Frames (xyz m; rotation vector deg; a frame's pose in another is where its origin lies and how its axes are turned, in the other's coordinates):
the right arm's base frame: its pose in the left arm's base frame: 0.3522 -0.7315 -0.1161 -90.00 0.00 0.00
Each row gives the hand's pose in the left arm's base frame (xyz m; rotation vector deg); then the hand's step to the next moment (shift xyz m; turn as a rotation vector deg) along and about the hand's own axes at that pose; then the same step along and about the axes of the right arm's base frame.
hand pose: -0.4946 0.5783 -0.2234 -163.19 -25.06 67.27
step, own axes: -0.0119 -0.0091 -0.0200 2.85 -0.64 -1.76
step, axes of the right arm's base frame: 0.0036 -0.0237 0.0071 2.99 0.61 1.52
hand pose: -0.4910 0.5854 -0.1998 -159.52 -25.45 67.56
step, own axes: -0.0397 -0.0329 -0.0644 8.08 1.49 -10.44
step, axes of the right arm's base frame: 0.0122 -0.0786 0.0218 13.14 -1.45 1.34
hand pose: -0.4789 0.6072 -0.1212 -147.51 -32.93 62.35
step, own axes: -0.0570 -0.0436 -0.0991 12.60 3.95 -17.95
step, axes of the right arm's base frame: 0.0254 -0.1197 0.0014 22.11 -2.72 0.48
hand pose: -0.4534 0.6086 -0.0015 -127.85 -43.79 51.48
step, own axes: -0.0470 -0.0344 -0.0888 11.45 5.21 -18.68
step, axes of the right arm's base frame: 0.0283 -0.0949 -0.0383 22.32 -2.71 -1.36
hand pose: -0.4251 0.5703 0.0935 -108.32 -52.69 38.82
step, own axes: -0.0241 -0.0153 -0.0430 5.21 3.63 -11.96
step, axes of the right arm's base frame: 0.0136 -0.0348 -0.0356 13.17 -1.65 -2.70
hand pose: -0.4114 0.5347 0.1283 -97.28 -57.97 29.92
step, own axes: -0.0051 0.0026 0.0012 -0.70 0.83 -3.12
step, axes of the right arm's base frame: -0.0027 0.0035 -0.0038 2.26 -0.27 -2.39
